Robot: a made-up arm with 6 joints.
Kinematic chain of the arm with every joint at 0, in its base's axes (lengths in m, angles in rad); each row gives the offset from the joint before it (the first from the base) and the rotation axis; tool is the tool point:
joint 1: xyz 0 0 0.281 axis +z
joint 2: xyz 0 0 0 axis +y
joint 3: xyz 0 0 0.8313 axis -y
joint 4: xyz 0 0 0 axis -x
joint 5: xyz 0.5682 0 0 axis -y
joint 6: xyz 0 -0.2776 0 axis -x
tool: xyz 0 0 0
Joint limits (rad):
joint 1: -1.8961..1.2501
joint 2: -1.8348..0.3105
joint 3: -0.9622..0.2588
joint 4: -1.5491..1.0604
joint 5: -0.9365..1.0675
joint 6: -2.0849..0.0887
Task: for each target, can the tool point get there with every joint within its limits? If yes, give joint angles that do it. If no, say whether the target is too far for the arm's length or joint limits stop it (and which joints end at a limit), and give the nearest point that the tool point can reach.
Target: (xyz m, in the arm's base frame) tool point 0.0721 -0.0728 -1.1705
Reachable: no: joint limits stop it (at a limit: joint 1, joint 2, joint 3) | nearest point -0.0535 -0.2194 0.3213 | short by 1.504 m
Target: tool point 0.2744 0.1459 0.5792
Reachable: yes | joints 0.6845 -0.0371 -0.6006 -1.3511 -0.0667 -1.7213
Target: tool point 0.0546 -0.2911 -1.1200
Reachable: no: joint limits stop it (at a limit: joint 1, joint 2, joint 3) | nearest point -0.0394 -0.2252 0.3222 | short by 1.447 m
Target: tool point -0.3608 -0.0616 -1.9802
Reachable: no: too far | nearest point -0.2215 -0.0378 0.3209 | short by 2.305 m
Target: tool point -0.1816 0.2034 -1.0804
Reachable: no: joint limits stop it (at a limit: joint 2, joint 3, joint 4) | nearest point -0.1497 0.1676 0.3209 | short by 1.402 m
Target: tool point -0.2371 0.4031 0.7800
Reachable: yes | joints -1.5760 -1.4559 -0.4518 -0.5326 0.1042 -0.2786
